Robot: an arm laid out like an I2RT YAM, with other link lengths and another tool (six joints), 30 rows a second.
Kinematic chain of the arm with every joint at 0, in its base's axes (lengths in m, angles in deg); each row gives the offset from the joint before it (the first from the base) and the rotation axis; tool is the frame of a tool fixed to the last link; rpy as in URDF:
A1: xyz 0 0 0.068 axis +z
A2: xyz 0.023 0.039 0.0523 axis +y
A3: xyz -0.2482 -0.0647 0 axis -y
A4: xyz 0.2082 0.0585 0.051 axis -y
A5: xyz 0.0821 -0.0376 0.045 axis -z
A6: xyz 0.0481 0 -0.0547 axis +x
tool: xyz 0.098 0.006 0.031 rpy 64.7 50.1 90
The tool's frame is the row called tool.
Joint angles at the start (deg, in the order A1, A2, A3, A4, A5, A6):
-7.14, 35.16, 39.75, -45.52, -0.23, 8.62
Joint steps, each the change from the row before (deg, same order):
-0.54, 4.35, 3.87, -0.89, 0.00, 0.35
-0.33, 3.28, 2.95, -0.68, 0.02, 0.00
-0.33, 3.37, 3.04, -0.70, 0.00, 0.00
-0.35, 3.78, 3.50, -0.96, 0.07, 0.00
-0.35, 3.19, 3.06, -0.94, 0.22, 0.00
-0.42, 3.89, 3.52, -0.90, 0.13, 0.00
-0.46, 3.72, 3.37, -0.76, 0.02, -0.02
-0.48, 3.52, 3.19, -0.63, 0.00, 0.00
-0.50, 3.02, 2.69, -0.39, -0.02, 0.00
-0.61, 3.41, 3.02, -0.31, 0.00, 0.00
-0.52, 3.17, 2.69, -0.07, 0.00, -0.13
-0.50, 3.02, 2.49, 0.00, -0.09, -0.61
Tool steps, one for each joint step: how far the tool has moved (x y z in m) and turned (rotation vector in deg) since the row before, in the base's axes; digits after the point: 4 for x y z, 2 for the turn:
0.0084, -0.0033, 0.0089, 0.44, 1.33, -0.77
0.0070, -0.0023, 0.0063, 0.12, 1.00, -0.34
0.0077, -0.0025, 0.0060, 0.15, 1.02, -0.33
0.0090, -0.0030, 0.0061, 0.13, 1.23, -0.40
0.0077, -0.0033, 0.0049, 0.01, 1.08, -0.50
0.0103, -0.0039, 0.0045, 0.11, 1.27, -0.51
0.0106, -0.0040, 0.0038, 0.16, 1.10, -0.46
0.0106, -0.0043, 0.0031, 0.17, 0.94, -0.48
0.0096, -0.0043, 0.0021, 0.15, 0.70, -0.49
0.0113, -0.0055, 0.0019, 0.14, 0.69, -0.61
0.0111, -0.0051, 0.0009, 0.03, 0.56, -0.42
0.0108, -0.0047, -0.0001, -0.18, 0.58, 0.04

